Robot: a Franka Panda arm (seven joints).
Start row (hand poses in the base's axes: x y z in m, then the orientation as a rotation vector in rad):
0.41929, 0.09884, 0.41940, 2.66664, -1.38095, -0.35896
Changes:
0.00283, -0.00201, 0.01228, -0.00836, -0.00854, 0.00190
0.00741, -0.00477, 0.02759, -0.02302, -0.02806, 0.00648
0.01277, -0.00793, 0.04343, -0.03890, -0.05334, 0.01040
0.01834, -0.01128, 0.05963, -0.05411, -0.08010, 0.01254
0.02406, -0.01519, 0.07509, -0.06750, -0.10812, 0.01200
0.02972, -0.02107, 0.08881, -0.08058, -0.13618, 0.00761
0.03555, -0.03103, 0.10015, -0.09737, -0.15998, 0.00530
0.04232, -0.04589, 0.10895, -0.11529, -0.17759, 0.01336
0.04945, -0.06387, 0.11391, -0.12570, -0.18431, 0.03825
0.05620, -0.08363, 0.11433, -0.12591, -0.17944, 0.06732
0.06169, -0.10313, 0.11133, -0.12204, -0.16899, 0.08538
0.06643, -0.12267, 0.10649, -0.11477, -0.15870, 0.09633
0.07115, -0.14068, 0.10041, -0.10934, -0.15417, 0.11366
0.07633, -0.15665, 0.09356, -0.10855, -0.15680, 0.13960
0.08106, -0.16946, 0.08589, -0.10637, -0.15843, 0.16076
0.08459, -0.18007, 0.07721, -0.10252, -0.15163, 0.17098
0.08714, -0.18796, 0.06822, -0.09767, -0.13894, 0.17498
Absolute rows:
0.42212, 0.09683, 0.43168, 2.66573, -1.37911, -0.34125
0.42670, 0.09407, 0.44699, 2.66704, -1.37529, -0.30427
0.43206, 0.09091, 0.46283, 2.66952, -1.37343, -0.25901
0.43763, 0.08756, 0.47903, 2.67166, -1.37425, -0.21252
0.44335, 0.08365, 0.49449, 2.67375, -1.37912, -0.16596
0.44901, 0.07777, 0.50821, 2.67324, -1.38907, -0.11986
0.45484, 0.06781, 0.51955, 2.66828, -1.39405, -0.07649
0.46161, 0.05295, 0.52835, 2.66526, -1.38287, -0.03971
0.46874, 0.03497, 0.53331, 2.67338, -1.34774, -0.02126
0.47549, 0.01521, 0.53373, 2.68725, -1.30653, -0.02490
0.48098, -0.00429, 0.53073, 2.69584, -1.28013, -0.03972
0.48572, -0.02383, 0.52589, 2.70343, -1.26420, -0.05735
0.49044, -0.04184, 0.51981, 2.71511, -1.24013, -0.06547
0.49562, -0.05781, 0.51296, 2.73005, -1.20454, -0.06003
0.50035, -0.07062, 0.50529, 2.74301, -1.17553, -0.05732
0.50388, -0.08123, 0.49661, 2.74819, -1.16044, -0.06795
0.50643, -0.08912, 0.48762, 2.74853, -1.15305, -0.08763

